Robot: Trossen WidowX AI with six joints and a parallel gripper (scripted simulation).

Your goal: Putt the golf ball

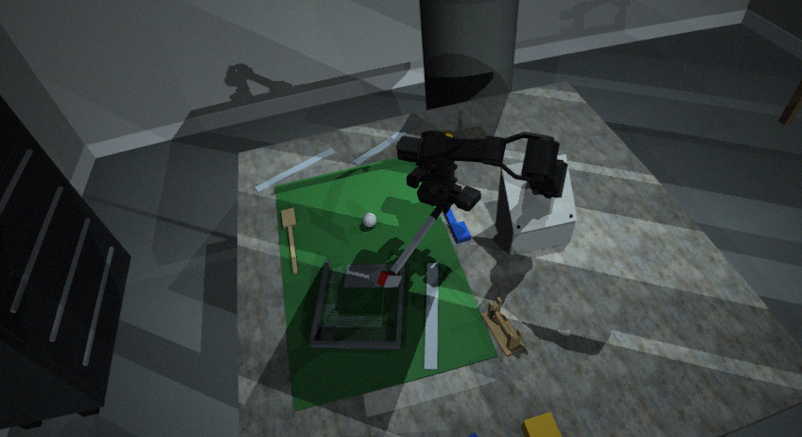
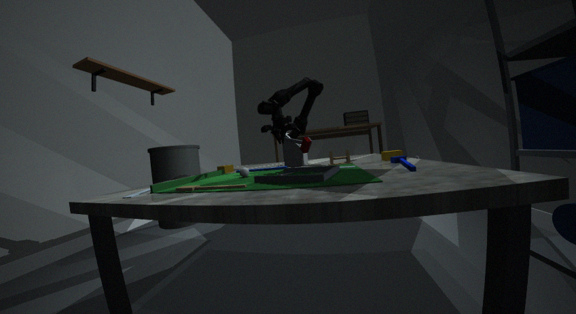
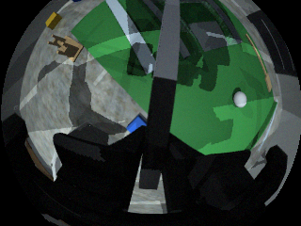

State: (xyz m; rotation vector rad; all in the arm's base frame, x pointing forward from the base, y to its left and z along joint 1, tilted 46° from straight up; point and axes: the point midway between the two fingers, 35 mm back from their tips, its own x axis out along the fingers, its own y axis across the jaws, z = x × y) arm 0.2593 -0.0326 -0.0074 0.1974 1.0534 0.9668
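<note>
Right now my gripper tip is 90 mm short of the red putter and 70 mm to the right of it. Also, from my gripper tip: wooden stand: 40 mm behind, 300 mm to the left, 110 mm below; then white golf ball: 180 mm ahead, 150 mm to the right, 120 mm below; then green mat: 220 mm ahead, 30 mm to the right, 140 mm below.
</note>
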